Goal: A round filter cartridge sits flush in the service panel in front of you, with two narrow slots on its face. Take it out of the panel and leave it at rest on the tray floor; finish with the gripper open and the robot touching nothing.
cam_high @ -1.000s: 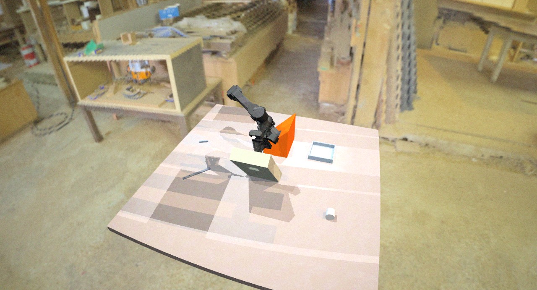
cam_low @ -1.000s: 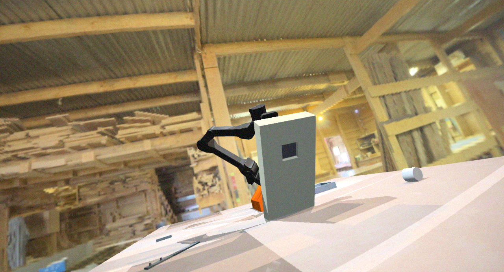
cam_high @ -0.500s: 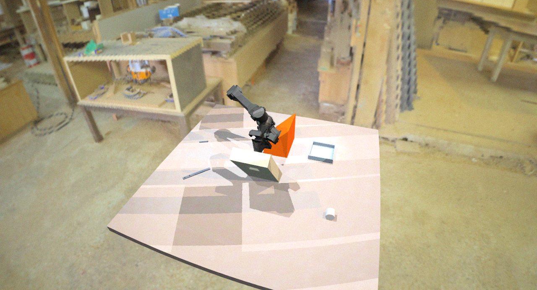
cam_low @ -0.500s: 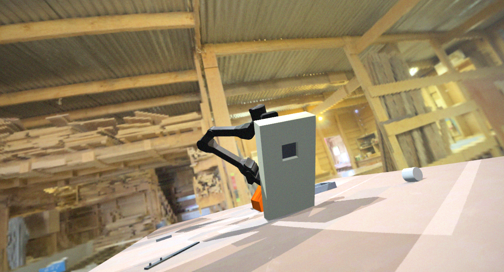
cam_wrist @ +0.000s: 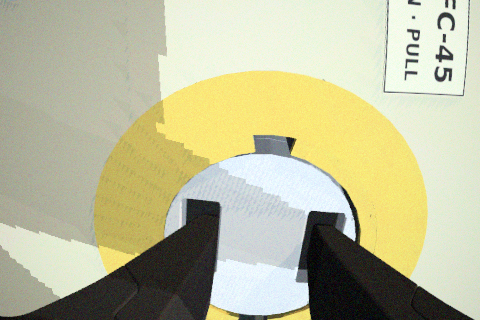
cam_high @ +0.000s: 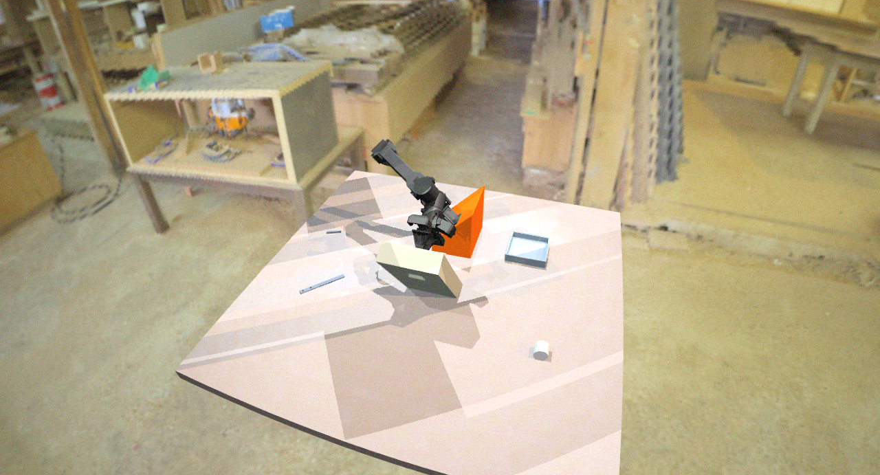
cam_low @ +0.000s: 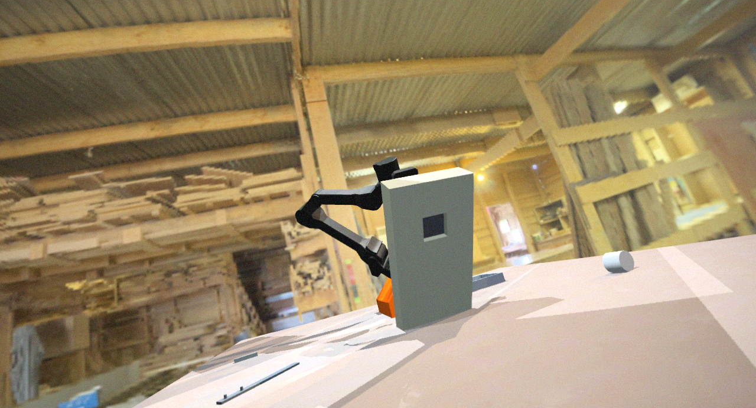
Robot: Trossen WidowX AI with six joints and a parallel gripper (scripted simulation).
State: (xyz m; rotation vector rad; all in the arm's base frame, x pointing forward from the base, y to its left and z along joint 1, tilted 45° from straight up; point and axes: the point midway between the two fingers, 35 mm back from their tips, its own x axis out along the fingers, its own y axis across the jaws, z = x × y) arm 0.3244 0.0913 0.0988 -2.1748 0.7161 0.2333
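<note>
Right now the round filter cartridge is 1 cm below my gripper tip and 1 cm ahead of it. Round my gripper tip: grey tray (40 cm behind, 29 cm to the left, 22 cm below); cream service panel (8 cm below, 4 cm behind); short grey piece (49 cm to the right, 31 cm behind, 23 cm below).
</note>
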